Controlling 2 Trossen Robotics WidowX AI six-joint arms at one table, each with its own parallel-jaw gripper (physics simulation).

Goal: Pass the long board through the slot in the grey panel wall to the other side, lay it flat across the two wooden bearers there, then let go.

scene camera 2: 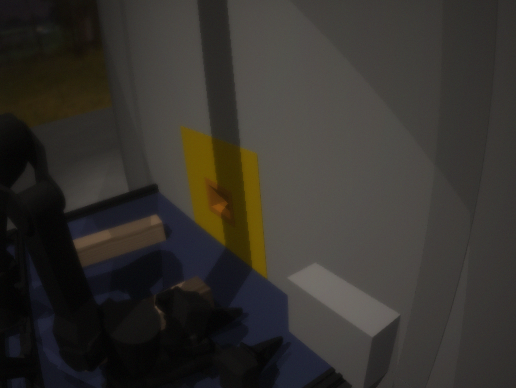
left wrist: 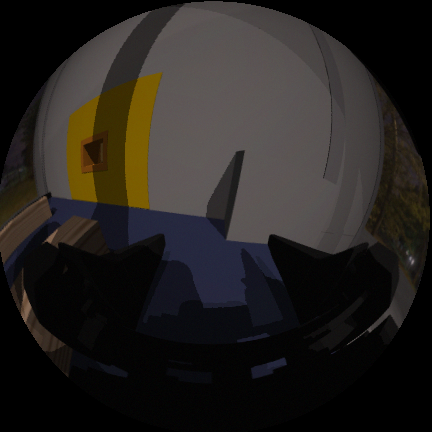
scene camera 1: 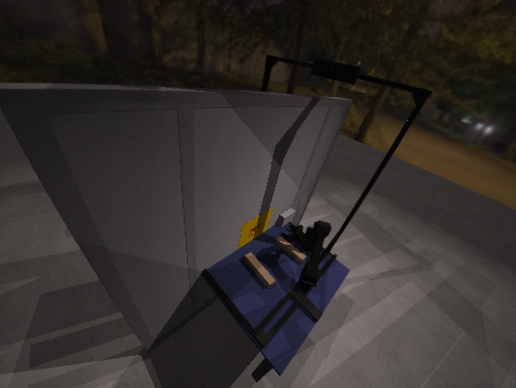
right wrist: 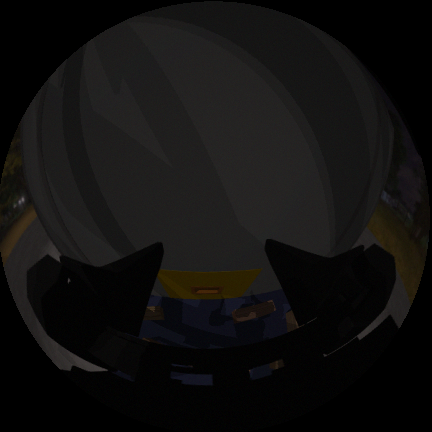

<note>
My left gripper is open and holds nothing. My right gripper is open, with nothing in its grasp. Further things: a slot and a grey block.
My left gripper shows as well in the left wrist view.
</note>
